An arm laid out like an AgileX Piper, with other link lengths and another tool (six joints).
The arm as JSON. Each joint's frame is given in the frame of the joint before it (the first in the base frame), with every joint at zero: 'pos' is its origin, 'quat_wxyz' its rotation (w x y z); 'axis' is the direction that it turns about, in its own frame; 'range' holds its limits. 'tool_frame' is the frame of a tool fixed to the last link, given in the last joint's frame.
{
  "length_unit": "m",
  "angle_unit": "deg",
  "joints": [
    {
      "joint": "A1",
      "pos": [
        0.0,
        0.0,
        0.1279
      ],
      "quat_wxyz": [
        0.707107,
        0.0,
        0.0,
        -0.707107
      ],
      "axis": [
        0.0,
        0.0,
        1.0
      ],
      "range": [
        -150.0,
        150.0
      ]
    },
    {
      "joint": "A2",
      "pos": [
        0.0,
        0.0,
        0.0
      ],
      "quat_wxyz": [
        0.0,
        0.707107,
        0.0,
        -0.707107
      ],
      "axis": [
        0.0,
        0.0,
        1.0
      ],
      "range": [
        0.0,
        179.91
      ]
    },
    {
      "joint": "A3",
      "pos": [
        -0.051,
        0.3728,
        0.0
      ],
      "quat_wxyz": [
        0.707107,
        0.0,
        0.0,
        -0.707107
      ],
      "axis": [
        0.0,
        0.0,
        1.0
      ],
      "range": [
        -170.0,
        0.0
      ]
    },
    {
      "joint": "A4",
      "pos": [
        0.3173,
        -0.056,
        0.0
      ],
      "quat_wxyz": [
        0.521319,
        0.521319,
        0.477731,
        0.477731
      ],
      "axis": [
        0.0,
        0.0,
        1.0
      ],
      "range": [
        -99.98,
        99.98
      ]
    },
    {
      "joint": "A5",
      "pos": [
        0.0,
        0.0,
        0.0
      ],
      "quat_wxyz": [
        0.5,
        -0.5,
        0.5,
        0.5
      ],
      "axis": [
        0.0,
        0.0,
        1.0
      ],
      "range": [
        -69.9,
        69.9
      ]
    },
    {
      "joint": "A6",
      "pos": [
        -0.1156,
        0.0,
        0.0
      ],
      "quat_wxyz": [
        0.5,
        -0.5,
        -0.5,
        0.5
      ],
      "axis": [
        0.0,
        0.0,
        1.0
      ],
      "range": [
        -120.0,
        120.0
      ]
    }
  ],
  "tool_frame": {
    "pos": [
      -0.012,
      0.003,
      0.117
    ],
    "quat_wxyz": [
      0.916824,
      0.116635,
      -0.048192,
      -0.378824
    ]
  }
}
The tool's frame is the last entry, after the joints.
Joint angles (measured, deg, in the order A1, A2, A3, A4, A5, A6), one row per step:
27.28 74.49 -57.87 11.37 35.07 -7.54
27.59 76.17 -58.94 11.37 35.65 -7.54
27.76 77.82 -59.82 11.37 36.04 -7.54
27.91 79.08 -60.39 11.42 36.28 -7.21
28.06 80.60 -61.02 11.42 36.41 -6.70
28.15 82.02 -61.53 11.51 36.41 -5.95
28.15 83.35 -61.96 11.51 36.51 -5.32
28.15 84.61 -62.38 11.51 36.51 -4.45
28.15 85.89 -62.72 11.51 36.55 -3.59
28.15 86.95 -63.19 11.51 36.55 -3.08
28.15 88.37 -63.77 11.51 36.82 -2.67
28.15 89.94 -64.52 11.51 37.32 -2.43
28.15 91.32 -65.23 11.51 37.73 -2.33
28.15 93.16 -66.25 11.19 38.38 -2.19
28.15 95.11 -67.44 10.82 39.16 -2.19
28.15 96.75 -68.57 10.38 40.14 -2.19
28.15 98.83 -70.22 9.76 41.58 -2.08
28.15 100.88 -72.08 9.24 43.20 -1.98
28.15 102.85 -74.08 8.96 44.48 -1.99
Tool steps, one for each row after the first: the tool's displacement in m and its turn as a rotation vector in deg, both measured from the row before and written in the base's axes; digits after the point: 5 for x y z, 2 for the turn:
0.00474 0.00546 -0.00515 -0.52 1.06 0.42
0.00505 0.00437 -0.00624 -0.52 1.03 0.25
0.00342 0.00349 -0.00558 -0.21 0.98 -0.06
0.00449 0.00391 -0.00701 -0.21 1.11 -0.21
0.00425 0.00350 -0.00703 0.02 1.14 -0.51
0.00382 0.00227 -0.00736 -0.16 1.13 -0.47
0.00385 0.00227 -0.00679 0.02 1.08 -0.69
0.00333 0.00202 -0.00777 -0.06 1.19 -0.68
0.00360 0.00205 -0.00502 -0.05 0.71 -0.41
0.00366 0.00225 -0.00780 -0.32 1.13 -0.28
0.00373 0.00241 -0.00836 -0.49 1.26 -0.10
0.00351 0.00219 -0.00705 -0.44 0.99 -0.01
0.00485 0.00212 -0.00940 -0.85 1.22 0.12
0.00520 0.00218 -0.00960 -0.97 1.21 0.28
0.00386 0.00132 -0.00794 -0.99 1.14 0.34
0.00514 0.00166 -0.00910 -1.25 1.44 0.38
0.00523 0.00200 -0.00787 -1.14 1.43 0.36
0.00666 0.00327 -0.00595 -0.74 1.00 0.31

